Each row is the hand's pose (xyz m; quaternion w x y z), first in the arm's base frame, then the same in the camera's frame.
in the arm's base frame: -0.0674 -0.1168 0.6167 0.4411 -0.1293 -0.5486 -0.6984
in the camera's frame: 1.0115 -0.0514 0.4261 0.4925 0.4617 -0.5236 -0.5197
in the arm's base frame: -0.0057 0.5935 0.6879 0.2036 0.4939 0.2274 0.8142
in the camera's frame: 0.4130 0.3318 0.5173 0.2029 -0.0526 -0.1754 -0.9619
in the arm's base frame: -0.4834 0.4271 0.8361 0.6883 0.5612 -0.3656 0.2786
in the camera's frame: 0.3131 -0.1235 0.2712 0.2017 0.6436 -0.3440 0.6533
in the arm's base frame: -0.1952 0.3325 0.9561 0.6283 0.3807 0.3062 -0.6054
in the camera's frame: 0.4516 -0.0833 0.5637 0.8075 0.5036 0.3062 -0.0247
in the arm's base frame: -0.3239 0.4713 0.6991 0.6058 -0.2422 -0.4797 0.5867
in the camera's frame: 0.3912 0.0754 0.2935 0.1109 -0.0791 -0.8149 0.5634
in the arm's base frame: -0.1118 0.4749 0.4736 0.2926 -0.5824 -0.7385 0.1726
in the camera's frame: 0.5586 0.3358 0.2937 0.0112 -0.1545 -0.9851 -0.0751
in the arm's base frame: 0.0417 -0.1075 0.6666 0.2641 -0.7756 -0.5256 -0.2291
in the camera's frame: 1.0245 -0.0141 0.5397 0.2739 -0.2679 -0.8122 -0.4399
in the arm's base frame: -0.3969 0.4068 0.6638 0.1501 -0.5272 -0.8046 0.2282
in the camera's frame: 0.4319 0.0195 0.2163 0.1616 0.1272 0.9749 0.0853
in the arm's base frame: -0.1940 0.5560 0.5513 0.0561 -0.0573 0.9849 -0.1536
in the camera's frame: 0.4288 0.2862 0.2867 0.4680 -0.4111 0.7796 0.0643
